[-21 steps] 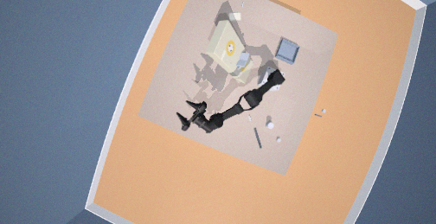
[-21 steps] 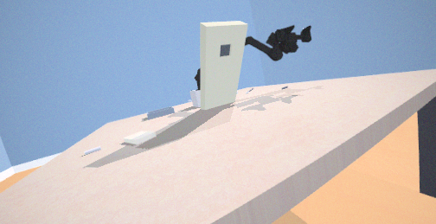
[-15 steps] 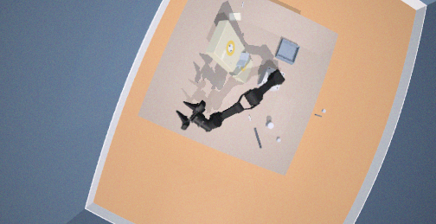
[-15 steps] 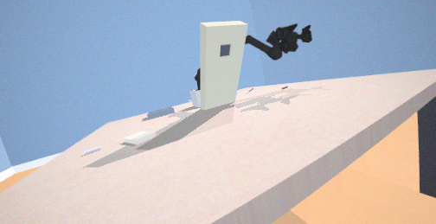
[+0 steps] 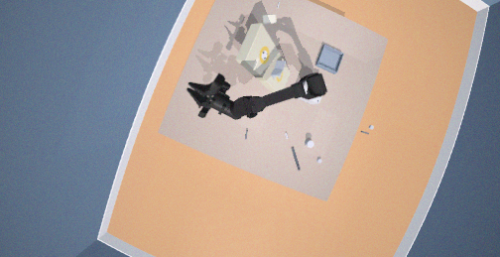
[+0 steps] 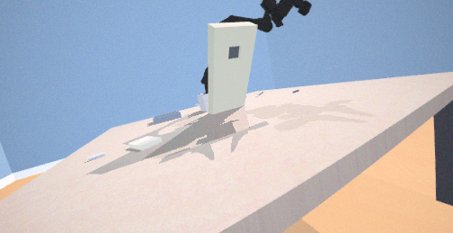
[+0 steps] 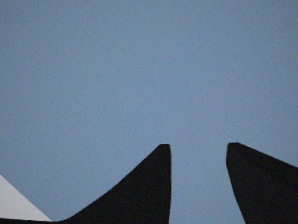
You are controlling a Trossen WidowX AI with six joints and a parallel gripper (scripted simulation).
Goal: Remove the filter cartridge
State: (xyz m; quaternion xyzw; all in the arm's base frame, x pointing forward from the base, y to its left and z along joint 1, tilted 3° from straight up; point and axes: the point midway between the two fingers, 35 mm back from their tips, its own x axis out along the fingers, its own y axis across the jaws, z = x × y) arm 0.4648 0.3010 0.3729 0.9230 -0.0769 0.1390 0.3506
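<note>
Now: gripper tip 160 mm past the white round filter cartridge, 290 mm to the left of it and 180 mm above it. From my gripper tip the other things lie so: white block 50 mm behind, 670 mm to the right, 440 mm below; grey tray 560 mm behind, 600 mm to the right, 440 mm below.
</note>
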